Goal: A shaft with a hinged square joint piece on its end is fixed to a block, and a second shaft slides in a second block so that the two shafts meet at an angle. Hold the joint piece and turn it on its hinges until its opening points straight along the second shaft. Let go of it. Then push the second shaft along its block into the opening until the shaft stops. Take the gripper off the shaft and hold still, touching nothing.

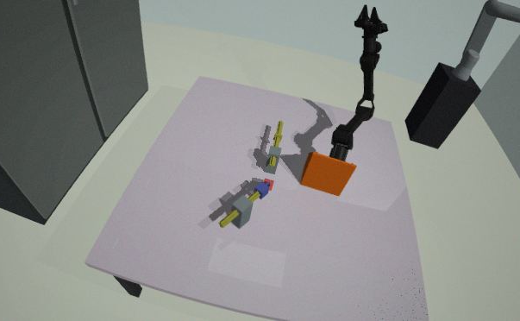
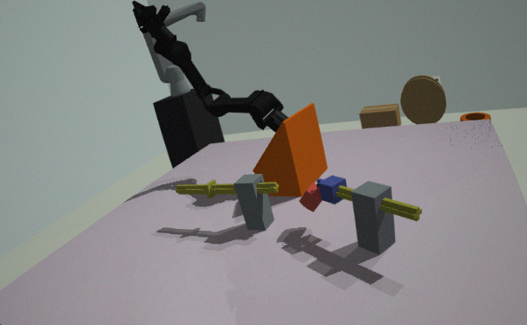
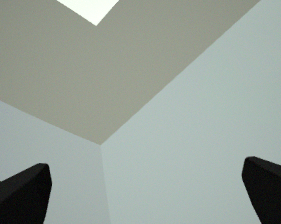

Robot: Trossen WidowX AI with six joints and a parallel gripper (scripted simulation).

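Right now the red joint piece is 240 mm ahead of my gripper tip, 640 mm to the left of it and 620 mm below it.
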